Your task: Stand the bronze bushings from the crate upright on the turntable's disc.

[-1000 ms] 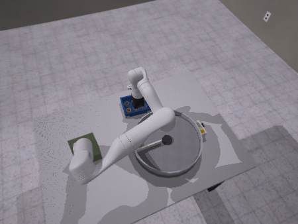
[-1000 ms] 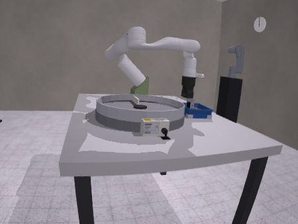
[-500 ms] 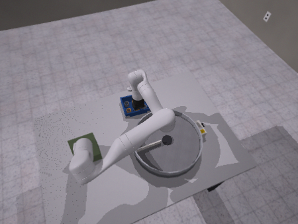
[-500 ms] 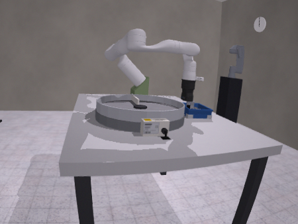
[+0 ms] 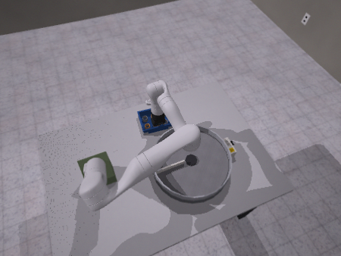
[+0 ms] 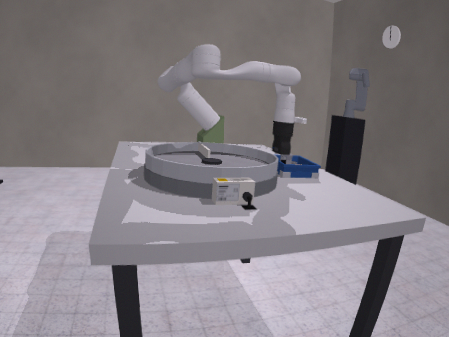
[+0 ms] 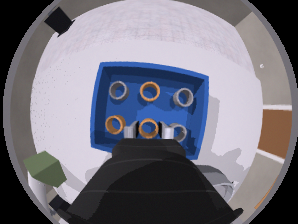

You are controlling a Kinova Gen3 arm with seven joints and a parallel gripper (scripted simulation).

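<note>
My hand is 30 mm to the right of the crate. Round my hand: turntable: 110 mm ahead, 310 mm to the right, 20 mm above; then turntable disc: 90 mm ahead, 310 mm to the right, 20 mm above.
</note>
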